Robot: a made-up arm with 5 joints. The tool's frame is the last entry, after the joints. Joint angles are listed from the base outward.
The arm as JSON. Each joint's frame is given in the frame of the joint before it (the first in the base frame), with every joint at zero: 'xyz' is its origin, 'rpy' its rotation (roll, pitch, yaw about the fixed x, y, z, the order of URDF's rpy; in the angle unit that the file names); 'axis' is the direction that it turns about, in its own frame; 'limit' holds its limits. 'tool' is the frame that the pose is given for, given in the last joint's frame.
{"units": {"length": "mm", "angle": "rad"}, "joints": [
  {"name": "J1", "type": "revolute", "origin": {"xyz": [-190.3, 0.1, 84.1], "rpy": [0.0, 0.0, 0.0]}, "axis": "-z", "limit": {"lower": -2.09, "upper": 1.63}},
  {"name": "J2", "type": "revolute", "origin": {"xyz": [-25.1, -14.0, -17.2], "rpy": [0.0, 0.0, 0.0]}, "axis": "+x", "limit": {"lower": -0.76, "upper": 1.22}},
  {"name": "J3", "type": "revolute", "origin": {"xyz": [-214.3, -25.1, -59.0], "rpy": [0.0, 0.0, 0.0]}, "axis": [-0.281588, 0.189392, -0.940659], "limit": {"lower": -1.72, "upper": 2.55}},
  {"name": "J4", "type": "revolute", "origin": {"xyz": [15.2, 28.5, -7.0], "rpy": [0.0, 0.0, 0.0]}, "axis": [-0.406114, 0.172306, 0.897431], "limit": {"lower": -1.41, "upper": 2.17}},
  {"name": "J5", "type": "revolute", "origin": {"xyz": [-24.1, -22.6, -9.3], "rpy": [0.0, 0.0, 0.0]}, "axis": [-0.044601, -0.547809, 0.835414], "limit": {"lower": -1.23, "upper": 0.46}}
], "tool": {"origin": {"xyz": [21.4, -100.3, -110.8], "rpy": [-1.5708, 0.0, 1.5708]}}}
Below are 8 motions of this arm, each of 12 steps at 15 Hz.
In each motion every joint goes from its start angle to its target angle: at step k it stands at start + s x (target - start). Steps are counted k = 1, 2, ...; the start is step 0. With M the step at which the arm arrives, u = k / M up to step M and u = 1 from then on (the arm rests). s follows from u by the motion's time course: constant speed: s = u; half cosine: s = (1 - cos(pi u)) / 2; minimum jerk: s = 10 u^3 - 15 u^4 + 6 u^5.
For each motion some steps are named. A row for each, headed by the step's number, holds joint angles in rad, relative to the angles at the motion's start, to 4 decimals.
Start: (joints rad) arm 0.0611 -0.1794 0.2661 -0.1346 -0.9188
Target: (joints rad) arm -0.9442 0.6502 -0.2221 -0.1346 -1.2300
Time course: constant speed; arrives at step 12
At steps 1, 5, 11, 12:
1: -0.0838 0.0691 -0.0407 0.0000 -0.0259
5: -0.4189 0.3457 -0.2034 0.0000 -0.1297
11: -0.9215 0.7605 -0.4475 0.0000 -0.2853
12: -1.0053 0.8296 -0.4882 0.0000 -0.3112

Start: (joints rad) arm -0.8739 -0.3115 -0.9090 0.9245 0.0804
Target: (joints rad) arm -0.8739 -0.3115 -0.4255 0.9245 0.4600
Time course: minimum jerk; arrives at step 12
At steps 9, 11, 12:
9: 0.0000 0.0000 0.4335 0.0000 0.3403
11: 0.0000 0.0000 0.4810 0.0000 0.3777
12: 0.0000 0.0000 0.4835 0.0000 0.3796

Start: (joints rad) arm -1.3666 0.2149 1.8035 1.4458 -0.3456
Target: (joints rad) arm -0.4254 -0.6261 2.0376 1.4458 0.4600
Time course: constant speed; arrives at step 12
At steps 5, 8, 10, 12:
5: 0.3922 -0.3504 0.0975 0.0000 0.3357
8: 0.6275 -0.5607 0.1561 0.0000 0.5371
10: 0.7843 -0.7008 0.1951 0.0000 0.6713
12: 0.9412 -0.8410 0.2341 0.0000 0.8056

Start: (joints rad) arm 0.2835 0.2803 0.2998 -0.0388 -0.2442
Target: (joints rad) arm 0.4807 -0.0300 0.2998 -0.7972 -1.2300
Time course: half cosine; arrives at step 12
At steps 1, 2, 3, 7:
1: 0.0034 -0.0053 0.0000 -0.0129 -0.0168
2: 0.0132 -0.0208 0.0000 -0.0508 -0.0660
3: 0.0289 -0.0454 0.0000 -0.1111 -0.1444
7: 0.1241 -0.1953 0.0000 -0.4773 -0.6205

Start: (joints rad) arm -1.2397 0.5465 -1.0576 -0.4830 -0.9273
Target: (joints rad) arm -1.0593 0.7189 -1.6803 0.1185 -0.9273
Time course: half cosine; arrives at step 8
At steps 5, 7, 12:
5: 0.1247 0.1192 -0.4305 0.4158 0.0000
7: 0.1735 0.1658 -0.5990 0.5786 0.0000
12: 0.1804 0.1724 -0.6227 0.6015 0.0000

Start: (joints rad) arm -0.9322 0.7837 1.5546 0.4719 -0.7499
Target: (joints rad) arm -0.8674 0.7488 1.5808 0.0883 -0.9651
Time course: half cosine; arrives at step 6
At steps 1, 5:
1: 0.0043 -0.0023 0.0018 -0.0257 -0.0144
5: 0.0605 -0.0326 0.0244 -0.3579 -0.2008

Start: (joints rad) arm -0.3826 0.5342 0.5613 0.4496 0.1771
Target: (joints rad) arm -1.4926 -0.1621 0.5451 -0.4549 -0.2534
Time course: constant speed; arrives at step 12
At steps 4, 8, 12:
4: -0.3700 -0.2321 -0.0054 -0.3015 -0.1435
8: -0.7400 -0.4642 -0.0108 -0.6030 -0.2870
12: -1.1100 -0.6963 -0.0162 -0.9045 -0.4305

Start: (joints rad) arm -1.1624 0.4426 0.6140 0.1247 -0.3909
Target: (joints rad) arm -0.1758 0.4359 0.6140 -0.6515 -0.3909
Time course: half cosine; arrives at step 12
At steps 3, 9, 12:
3: 0.1445 -0.0010 0.0000 -0.1137 0.0000
9: 0.8421 -0.0057 0.0000 -0.6625 0.0000
12: 0.9866 -0.0067 0.0000 -0.7762 0.0000

